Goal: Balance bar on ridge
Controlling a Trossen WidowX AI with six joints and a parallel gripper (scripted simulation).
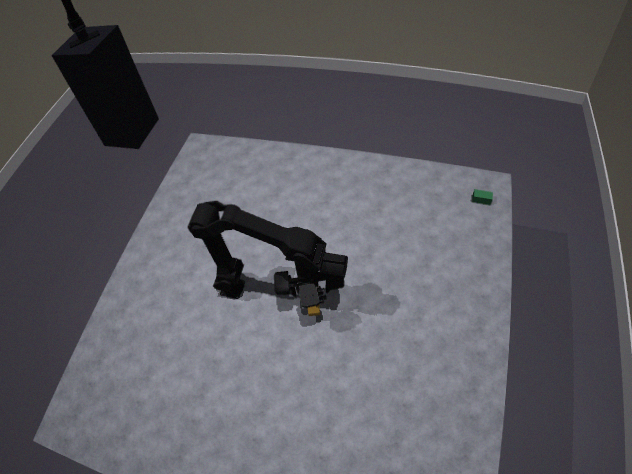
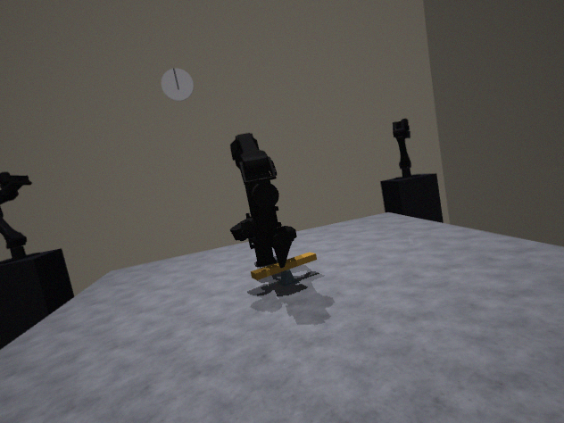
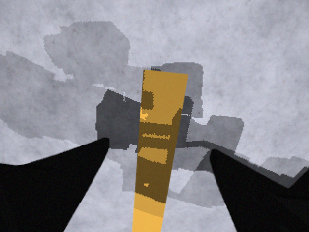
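My gripper tip is now 30 mm to the right of the yellow bar, 10 mm past it and 10 mm above it. The rest, counted from my gripper tip: green block 490 mm to the left, 480 mm ahead, 40 mm below.
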